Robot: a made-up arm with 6 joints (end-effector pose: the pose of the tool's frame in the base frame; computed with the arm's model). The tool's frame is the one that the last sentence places.
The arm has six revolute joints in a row. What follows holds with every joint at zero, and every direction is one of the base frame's. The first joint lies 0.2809 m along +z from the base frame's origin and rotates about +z. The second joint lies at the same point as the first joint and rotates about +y. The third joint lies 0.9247 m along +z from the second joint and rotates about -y. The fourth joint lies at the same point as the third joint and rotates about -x. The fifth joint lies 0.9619 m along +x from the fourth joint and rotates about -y. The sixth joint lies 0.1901 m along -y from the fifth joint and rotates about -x. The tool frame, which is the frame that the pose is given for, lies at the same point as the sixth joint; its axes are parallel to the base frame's.
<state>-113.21 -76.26 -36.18 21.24 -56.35 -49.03</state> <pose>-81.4 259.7 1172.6 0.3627 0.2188 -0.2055 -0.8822</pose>
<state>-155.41 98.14 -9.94 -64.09 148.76 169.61</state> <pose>-447.7 -113.5 -711.4 0.3781 -0.2035 -0.8850 -0.1800</pose>
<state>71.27 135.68 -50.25 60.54 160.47 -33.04</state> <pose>-16.7 -340.5 -445.9 0.5389 0.4685 0.5812 0.3902</pose>
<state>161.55 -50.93 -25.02 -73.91 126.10 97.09</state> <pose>-198.8 121.9 1119.7 0.9418 0.1832 0.0822 0.2695</pose>
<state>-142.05 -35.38 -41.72 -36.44 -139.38 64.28</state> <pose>-415.9 -130.4 816.4 0.7849 0.5684 0.2414 -0.0509</pose>
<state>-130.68 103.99 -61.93 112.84 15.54 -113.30</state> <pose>51.5 -53.3 -346.6 0.0390 0.9513 0.3004 -0.0579</pose>
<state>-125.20 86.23 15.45 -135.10 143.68 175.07</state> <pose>-531.3 -986.8 -610.8 0.3547 -0.6277 -0.6843 -0.1093</pose>
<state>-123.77 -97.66 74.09 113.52 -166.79 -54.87</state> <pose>1115.5 1531.8 123.2 0.0616 -0.3808 0.9096 0.1547</pose>
